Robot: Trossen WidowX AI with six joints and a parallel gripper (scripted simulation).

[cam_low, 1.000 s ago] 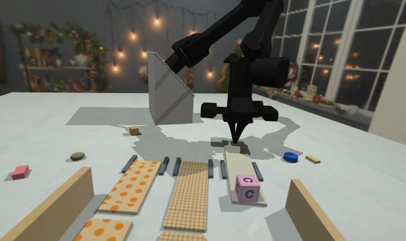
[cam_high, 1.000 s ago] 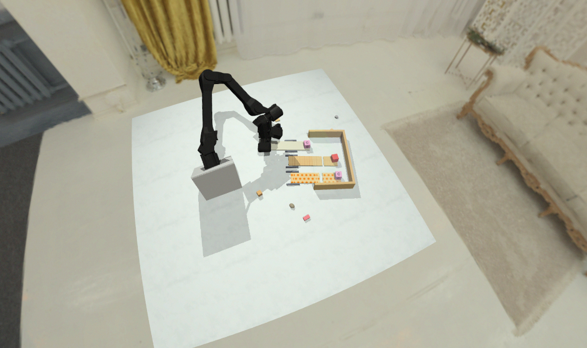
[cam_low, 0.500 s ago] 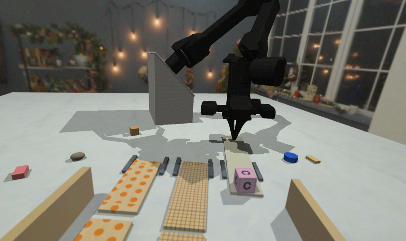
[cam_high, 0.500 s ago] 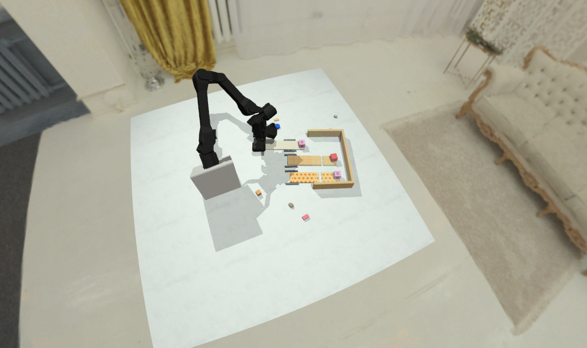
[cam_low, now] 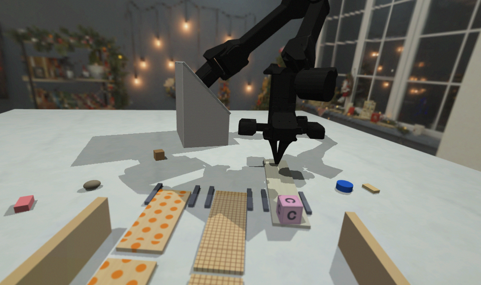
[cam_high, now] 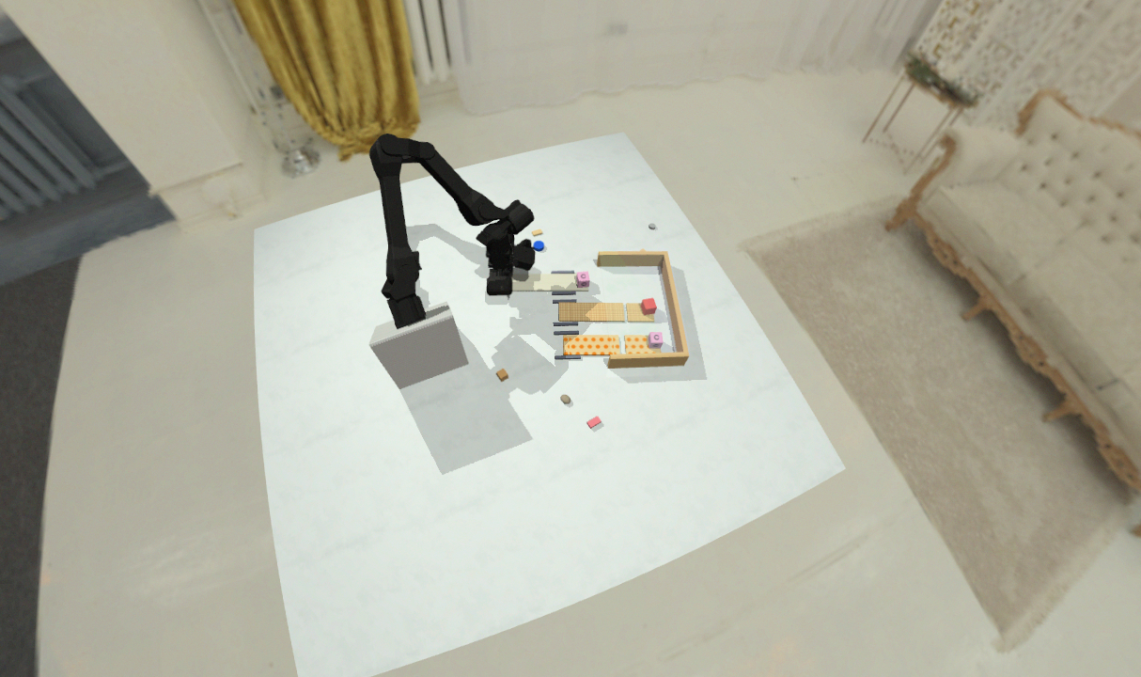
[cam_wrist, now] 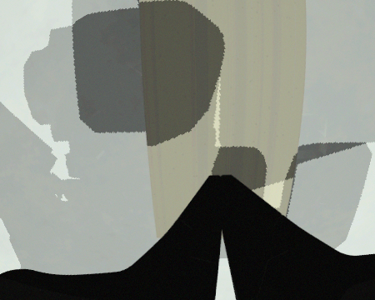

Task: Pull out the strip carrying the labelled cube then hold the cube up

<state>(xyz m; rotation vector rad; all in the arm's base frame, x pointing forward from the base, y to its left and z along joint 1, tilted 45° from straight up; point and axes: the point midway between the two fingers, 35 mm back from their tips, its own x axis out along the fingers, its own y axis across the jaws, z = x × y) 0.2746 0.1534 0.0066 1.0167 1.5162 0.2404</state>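
The cream strip is 9 cm ahead of my gripper tip and 5 cm to the right of it. Also, from my gripper tip: pebble: 37 cm to the right, 2 cm behind; then brown cube: 25 cm to the right, 12 cm behind; then blue disc: 14 cm ahead, 7 cm to the left.
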